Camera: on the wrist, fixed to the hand. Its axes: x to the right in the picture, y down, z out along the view.
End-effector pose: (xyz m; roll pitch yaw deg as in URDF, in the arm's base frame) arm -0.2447 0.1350 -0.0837 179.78 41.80 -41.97
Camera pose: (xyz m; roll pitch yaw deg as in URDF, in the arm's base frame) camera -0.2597 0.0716 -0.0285 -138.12 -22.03 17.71
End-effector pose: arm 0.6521 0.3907 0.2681 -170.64 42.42 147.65
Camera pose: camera 0.6668 0.4603 0.3153 -133.12 -27.54 -161.20
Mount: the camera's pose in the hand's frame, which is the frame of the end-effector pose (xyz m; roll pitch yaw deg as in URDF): -0.0135 0.0574 -0.0617 -3.62 36.49 -82.94
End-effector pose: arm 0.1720 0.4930 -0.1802 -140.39 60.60 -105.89
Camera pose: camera 0.0908 0.5131 -0.1631 -105.08 -22.86 -91.08
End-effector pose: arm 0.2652 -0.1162 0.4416 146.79 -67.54 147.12
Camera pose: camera 0.3417 -0.1487 0.4609 104.74 -6.57 -121.83
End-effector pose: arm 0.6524 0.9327 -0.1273 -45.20 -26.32 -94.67
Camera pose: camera 0.6470 0.9078 -0.2088 17.95 -10.12 176.69
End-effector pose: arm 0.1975 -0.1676 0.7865 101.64 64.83 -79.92
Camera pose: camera 0.2555 -0.2146 0.8279 -117.84 21.76 46.90
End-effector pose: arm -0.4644 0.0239 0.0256 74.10 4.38 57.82
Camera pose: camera -0.5335 0.0550 0.0648 169.56 69.24 143.37
